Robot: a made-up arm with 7 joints.
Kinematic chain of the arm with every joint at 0, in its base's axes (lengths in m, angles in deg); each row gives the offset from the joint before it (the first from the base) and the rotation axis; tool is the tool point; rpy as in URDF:
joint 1: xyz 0 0 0 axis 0.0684 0.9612 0.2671
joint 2: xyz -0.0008 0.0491 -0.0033 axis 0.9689 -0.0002 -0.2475
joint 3: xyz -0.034 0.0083 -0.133 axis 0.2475 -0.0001 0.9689
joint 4: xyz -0.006 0 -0.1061 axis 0.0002 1 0
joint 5: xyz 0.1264 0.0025 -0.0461 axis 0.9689 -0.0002 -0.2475
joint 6: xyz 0.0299 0 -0.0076 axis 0.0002 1 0
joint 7: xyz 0.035 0 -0.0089 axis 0.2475 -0.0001 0.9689
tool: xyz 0 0 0 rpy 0 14.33 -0.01
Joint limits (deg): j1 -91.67..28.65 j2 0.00..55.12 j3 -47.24..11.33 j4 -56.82..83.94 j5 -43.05..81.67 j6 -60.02..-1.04 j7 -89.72..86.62
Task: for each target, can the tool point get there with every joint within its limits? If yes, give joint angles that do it. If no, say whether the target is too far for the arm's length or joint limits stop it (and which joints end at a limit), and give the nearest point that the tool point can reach.
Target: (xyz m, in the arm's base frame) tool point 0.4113 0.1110 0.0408
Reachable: yes | joints -77.47 30.77 0.88 30.98 53.13 -7.86 -74.37
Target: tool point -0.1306 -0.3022 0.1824
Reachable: no: joint limits stop it (at a limit: joint 1, joint 2, joint 3, joint 5) | nearest point 0.1042 -0.1285 0.0602 | short by 0.317 m
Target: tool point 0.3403 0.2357 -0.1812
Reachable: yes | joints -53.06 47.04 -25.38 58.71 48.75 -47.81 -53.85
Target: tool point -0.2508 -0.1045 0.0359
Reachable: no: joint limits stop it (at a limit: joint 1, joint 3, joint 4, joint 6) | nearest point -0.0181 -0.0310 -0.1207 | short by 0.290 m
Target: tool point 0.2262 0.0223 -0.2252
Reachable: yes | joints -33.30 33.75 -42.27 -2.24 63.19 -47.28 24.01
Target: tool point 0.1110 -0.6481 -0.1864
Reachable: no: too far | nearest point 0.2476 -0.1893 -0.0631 | short by 0.494 m
